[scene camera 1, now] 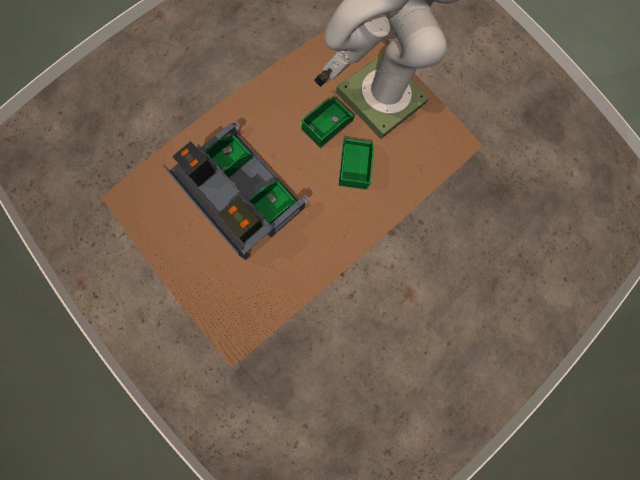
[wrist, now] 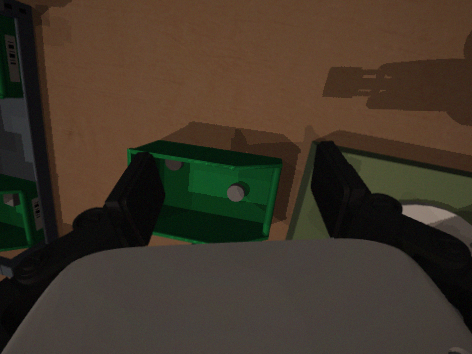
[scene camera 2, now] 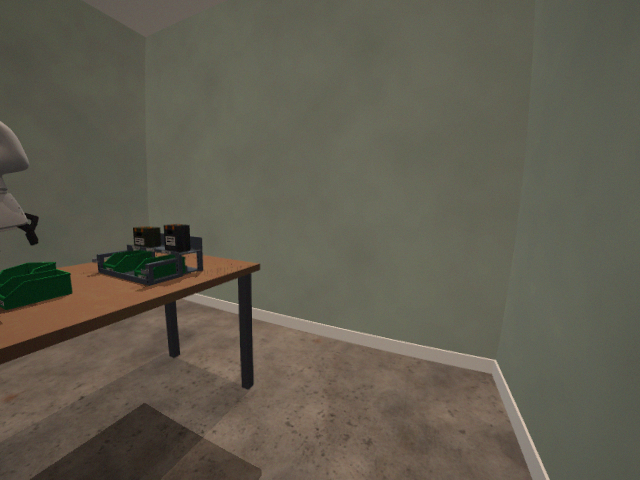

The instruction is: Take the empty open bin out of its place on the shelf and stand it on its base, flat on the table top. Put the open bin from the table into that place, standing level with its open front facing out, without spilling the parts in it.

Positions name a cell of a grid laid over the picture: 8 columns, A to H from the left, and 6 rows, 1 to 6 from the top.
Observation:
I see a green bin (scene camera 1: E2), a green bin (scene camera 1: E2) and a green bin (scene camera 1: D3).

